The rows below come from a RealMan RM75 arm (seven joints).
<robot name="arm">
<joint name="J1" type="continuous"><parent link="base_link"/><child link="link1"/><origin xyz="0 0 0.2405" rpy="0 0 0"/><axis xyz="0 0 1"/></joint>
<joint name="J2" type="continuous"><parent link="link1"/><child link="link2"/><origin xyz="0 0 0" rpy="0 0 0"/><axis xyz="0 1 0"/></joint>
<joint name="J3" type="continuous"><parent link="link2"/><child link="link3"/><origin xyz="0 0 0.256" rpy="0 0 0"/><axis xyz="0 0 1"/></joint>
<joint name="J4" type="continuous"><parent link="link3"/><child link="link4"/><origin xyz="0 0 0" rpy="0 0 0"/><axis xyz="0 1 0"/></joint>
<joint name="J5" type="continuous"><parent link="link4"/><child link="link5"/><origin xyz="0 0 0.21" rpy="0 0 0"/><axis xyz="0 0 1"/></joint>
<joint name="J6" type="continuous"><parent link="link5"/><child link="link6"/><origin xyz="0 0 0" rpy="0 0 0"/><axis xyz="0 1 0"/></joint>
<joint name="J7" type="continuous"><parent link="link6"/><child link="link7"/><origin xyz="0 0 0.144" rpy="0 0 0"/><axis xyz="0 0 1"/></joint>
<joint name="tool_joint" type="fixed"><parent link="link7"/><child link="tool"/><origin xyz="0 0 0" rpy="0 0 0"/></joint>
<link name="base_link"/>
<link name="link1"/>
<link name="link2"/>
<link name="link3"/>
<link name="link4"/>
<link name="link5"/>
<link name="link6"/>
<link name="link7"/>
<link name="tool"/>
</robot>
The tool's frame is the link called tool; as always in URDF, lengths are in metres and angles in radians. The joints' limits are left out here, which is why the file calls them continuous.
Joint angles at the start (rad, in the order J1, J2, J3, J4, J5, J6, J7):
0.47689, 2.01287, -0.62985, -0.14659, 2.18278, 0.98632, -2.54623
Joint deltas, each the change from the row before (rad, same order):
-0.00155, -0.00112, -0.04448, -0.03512, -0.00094, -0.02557, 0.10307
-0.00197, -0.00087, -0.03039, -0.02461, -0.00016, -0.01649, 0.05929
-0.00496, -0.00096, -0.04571, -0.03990, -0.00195, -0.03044, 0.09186
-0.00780, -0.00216, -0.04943, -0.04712, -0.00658, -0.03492, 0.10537
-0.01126, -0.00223, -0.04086, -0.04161, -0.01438, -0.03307, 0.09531
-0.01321, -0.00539, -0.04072, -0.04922, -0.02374, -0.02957, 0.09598
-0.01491, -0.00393, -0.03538, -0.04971, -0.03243, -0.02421, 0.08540
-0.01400, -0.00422, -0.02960, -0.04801, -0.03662, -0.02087, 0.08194
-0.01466, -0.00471, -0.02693, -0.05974, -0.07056, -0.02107, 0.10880
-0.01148, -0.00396, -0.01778, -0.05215, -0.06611, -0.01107, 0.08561
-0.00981, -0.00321, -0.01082, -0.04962, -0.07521, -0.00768, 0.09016
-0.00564, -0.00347, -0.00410, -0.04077, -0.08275, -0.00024, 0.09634
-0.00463, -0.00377, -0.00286, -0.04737, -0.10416, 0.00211, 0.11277
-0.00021, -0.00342, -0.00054, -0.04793, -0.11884, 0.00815, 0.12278
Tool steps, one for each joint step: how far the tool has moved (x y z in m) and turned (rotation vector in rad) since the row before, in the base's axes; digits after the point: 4 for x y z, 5 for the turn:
-0.0019, 0.0044, 0.0023, -0.02216, 0.05666, -0.00515
-0.0015, 0.0029, 0.0017, -0.01371, 0.02785, -0.00188
-0.0016, 0.0040, 0.0026, -0.02076, 0.04147, -0.00926
-0.0017, 0.0042, 0.0035, -0.02183, 0.04499, -0.01307
0.0000, 0.0020, 0.0025, -0.02170, 0.03710, -0.01898
-0.0010, 0.0024, 0.0046, -0.02068, 0.02619, -0.01212
-0.0015, 0.0015, 0.0038, -0.02147, 0.01458, -0.00757
-0.0018, 0.0013, 0.0039, -0.01925, 0.01144, -0.00694
-0.0030, 0.0016, 0.0039, -0.03133, 0.00690, -0.00763
-0.0035, 0.0014, 0.0038, -0.02509, -0.00358, -0.00076
-0.0031, 0.0010, 0.0036, -0.02537, -0.00321, -0.00550
-0.0024, 0.0007, 0.0026, -0.02923, 0.00218, -0.01116
-0.0026, 0.0008, 0.0030, -0.03484, -0.00475, -0.01649
-0.0031, 0.0013, 0.0027, -0.03920, -0.00889, -0.02117

